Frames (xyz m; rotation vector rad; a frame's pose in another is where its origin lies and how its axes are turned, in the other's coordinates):
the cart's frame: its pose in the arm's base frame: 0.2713 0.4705 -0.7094 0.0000 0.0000 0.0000
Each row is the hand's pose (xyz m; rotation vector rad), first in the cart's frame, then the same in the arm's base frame.
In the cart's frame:
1: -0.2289 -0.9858 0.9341 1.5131 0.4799 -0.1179
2: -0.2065 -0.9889 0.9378 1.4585 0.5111 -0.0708
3: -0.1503 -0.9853 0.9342 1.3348 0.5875 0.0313
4: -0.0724 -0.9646 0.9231 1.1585 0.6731 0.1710
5: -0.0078 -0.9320 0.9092 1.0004 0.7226 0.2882
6: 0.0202 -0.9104 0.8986 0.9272 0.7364 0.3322
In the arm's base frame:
1: 0.0424 -0.5153 0.2247 1.5131 0.4799 -0.1179
2: 0.0648 -0.5184 0.2284 1.4585 0.5111 -0.0708
3: 0.1210 -0.5148 0.2248 1.3348 0.5875 0.0313
4: 0.1989 -0.4941 0.2137 1.1585 0.6731 0.1710
5: 0.2635 -0.4615 0.1998 1.0004 0.7226 0.2882
6: 0.2915 -0.4399 0.1892 0.9272 0.7364 0.3322

